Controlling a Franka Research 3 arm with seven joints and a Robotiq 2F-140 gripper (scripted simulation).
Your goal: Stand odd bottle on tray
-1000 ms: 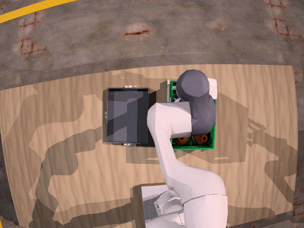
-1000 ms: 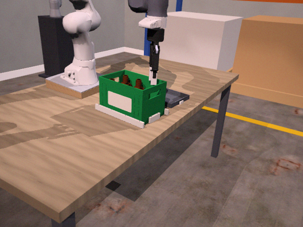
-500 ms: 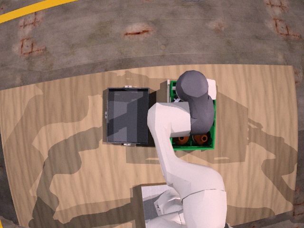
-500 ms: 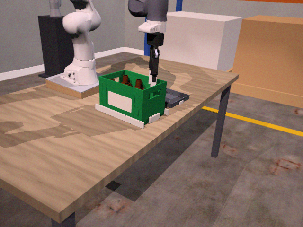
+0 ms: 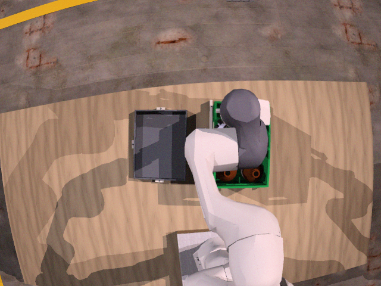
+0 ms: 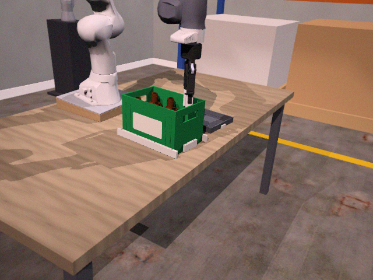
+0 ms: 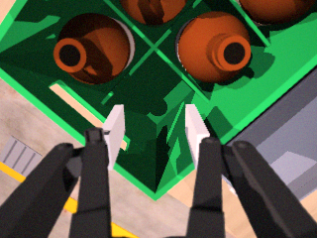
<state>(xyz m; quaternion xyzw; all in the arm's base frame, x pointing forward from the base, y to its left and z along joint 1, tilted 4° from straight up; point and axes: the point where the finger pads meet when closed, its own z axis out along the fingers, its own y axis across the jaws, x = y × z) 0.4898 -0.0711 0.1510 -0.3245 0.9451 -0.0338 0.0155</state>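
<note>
My hand is 9 cm to the left of the brown bottle, 9 cm above it and 1 cm past it. The rest, counted from my hand: dark grey tray: 25 cm to the left, 16 cm below, 6 cm behind; then green crate: 9 cm below, 9 cm behind, 3 cm to the right.
</note>
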